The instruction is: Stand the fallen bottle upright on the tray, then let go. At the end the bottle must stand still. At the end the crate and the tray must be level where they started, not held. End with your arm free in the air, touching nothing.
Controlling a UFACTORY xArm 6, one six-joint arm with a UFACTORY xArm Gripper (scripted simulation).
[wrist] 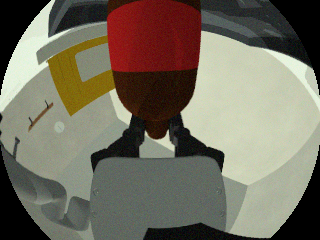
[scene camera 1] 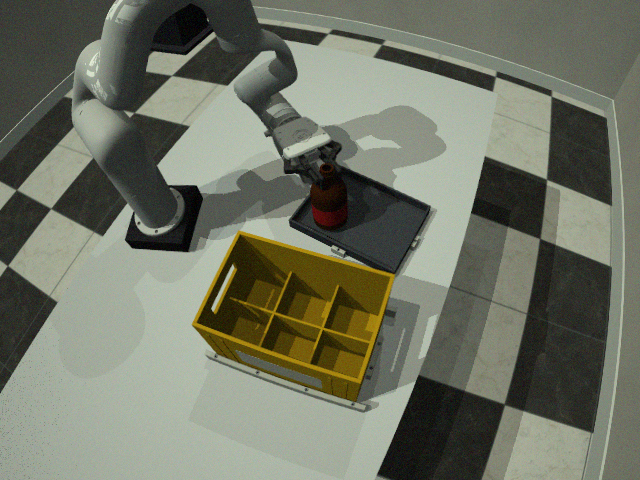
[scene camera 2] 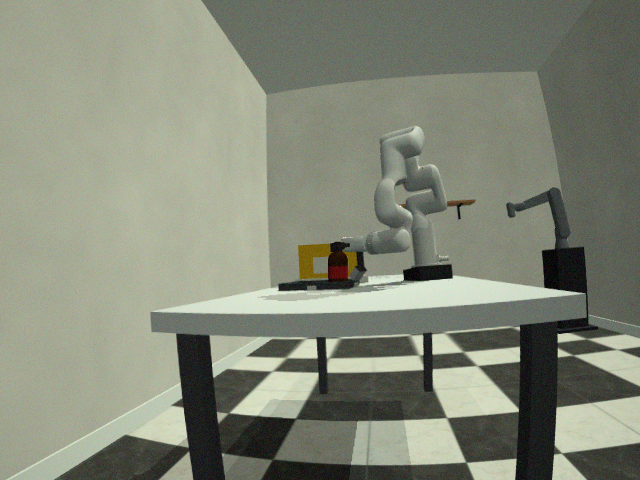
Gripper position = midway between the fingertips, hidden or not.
In view: the gripper (scene camera 2: 334, 247), a brown bottle (scene camera 1: 330, 209), a dark grey tray (scene camera 1: 382, 221) and a yellow crate (scene camera 1: 261, 266).
The brown bottle shows as well in the wrist view (wrist: 154, 59). The yellow crate is seen too in scene camera 2 (scene camera 2: 313, 259). The gripper shows as well in the wrist view (wrist: 156, 111).
